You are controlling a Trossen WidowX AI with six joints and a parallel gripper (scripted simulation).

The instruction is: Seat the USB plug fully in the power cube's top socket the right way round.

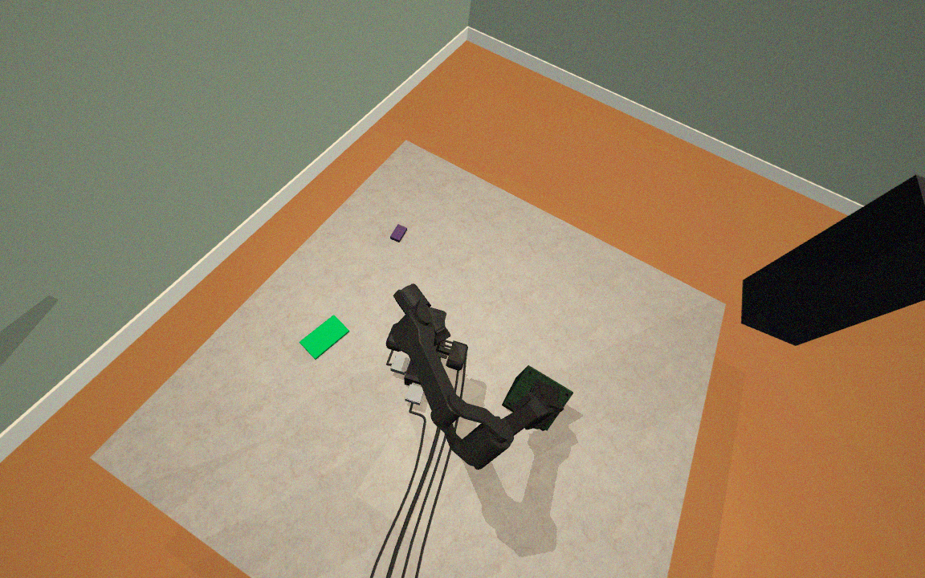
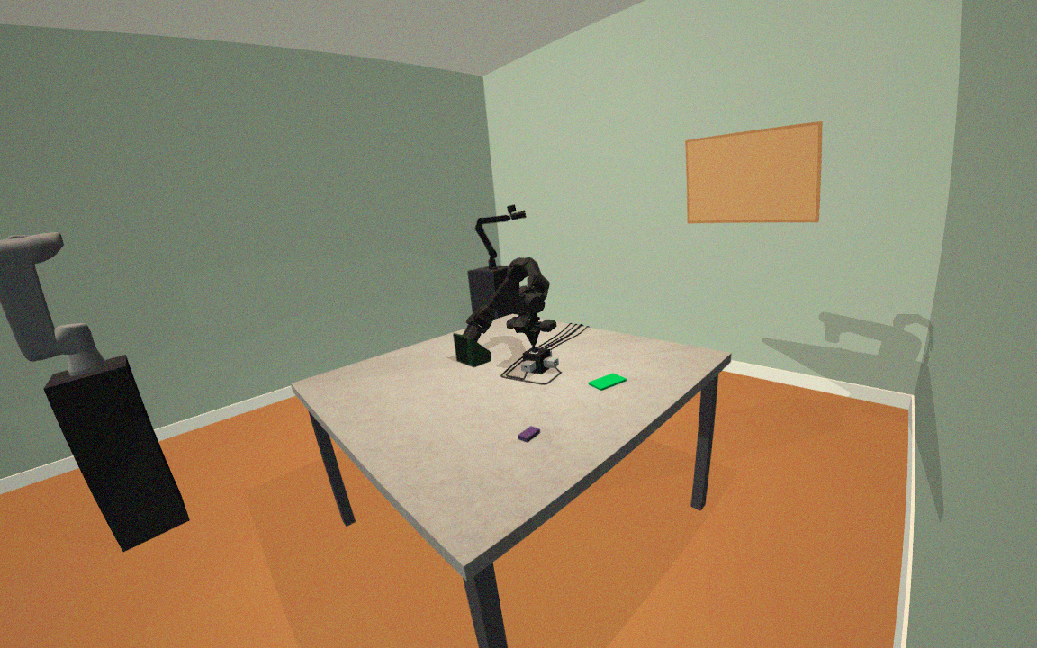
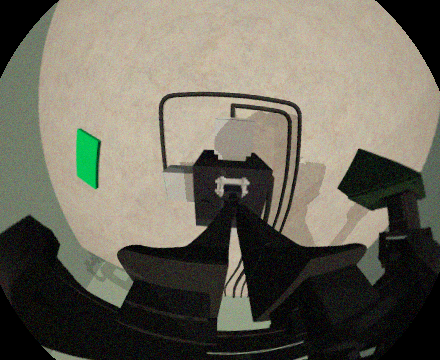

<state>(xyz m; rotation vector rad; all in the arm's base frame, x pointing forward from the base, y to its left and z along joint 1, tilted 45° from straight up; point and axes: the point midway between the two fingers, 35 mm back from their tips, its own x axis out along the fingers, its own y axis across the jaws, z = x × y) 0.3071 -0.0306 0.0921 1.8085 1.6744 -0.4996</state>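
My gripper tip is now 2 cm above the thin USB plug. Round my gripper tip: small purple block 38 cm to the right, 27 cm ahead, 10 cm below; then green flat card 29 cm ahead, 10 cm below, 3 cm to the left.
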